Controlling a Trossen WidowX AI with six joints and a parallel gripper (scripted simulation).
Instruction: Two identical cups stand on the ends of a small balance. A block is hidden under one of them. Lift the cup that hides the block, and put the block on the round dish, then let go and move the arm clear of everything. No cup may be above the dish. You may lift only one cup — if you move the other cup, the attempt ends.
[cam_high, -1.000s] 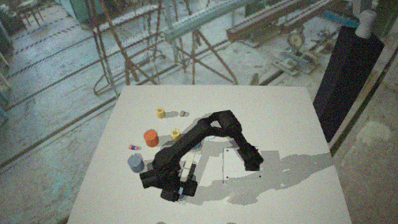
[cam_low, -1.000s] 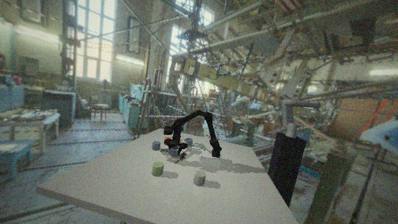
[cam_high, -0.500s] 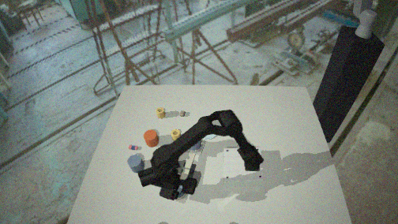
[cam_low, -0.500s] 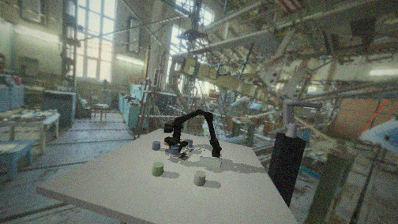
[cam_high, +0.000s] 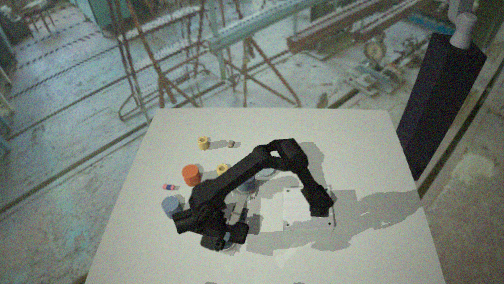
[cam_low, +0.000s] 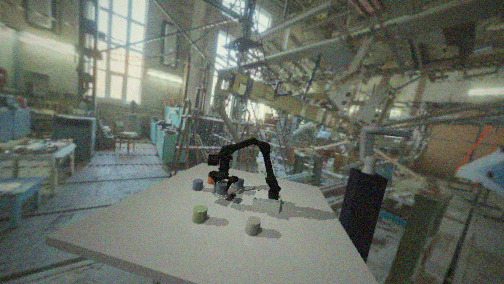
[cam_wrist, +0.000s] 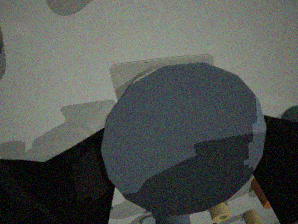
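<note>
Now: gripper tip 2 cm above the grey block and 1 cm to the left of it. The rest, counted from my gripper tip: eraser (30 cm ahead, 24 cm to the right, 10 cm below); then orange cylinder (31 cm to the right, 21 cm ahead, 7 cm below); then pale round dish (39 cm to the right, 10 cm below, 9 cm behind).
</note>
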